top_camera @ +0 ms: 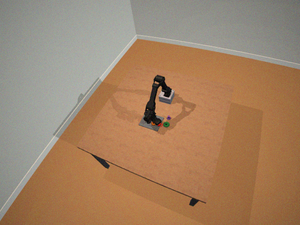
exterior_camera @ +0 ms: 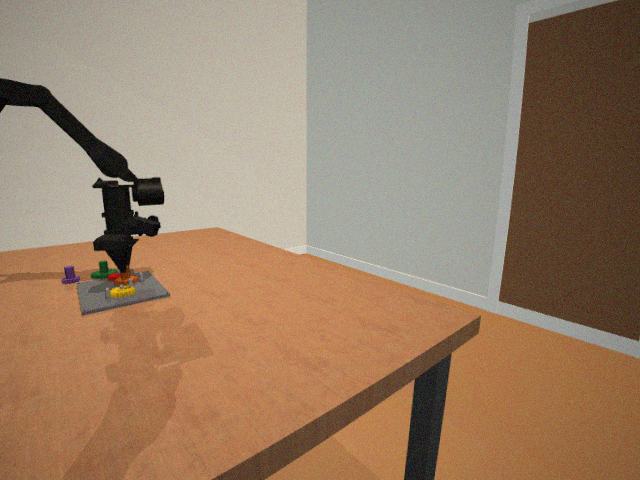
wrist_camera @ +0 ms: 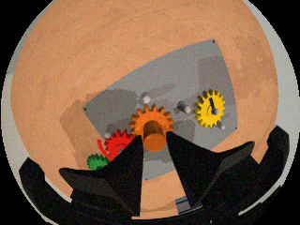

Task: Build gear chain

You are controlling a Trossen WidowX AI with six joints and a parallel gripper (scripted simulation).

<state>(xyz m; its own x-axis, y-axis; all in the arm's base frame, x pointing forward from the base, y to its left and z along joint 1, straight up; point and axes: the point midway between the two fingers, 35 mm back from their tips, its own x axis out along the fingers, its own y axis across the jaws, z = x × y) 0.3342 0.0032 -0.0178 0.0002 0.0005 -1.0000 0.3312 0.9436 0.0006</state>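
My gripper tip is 10 mm above the orange gear. The rest, counted from my gripper tip: red arrow: 10 mm behind, 80 mm to the left, 30 mm below; red gear: 10 mm behind, 50 mm to the left, 20 mm below; yellow gear: 20 mm behind, 80 mm to the right, 20 mm below.
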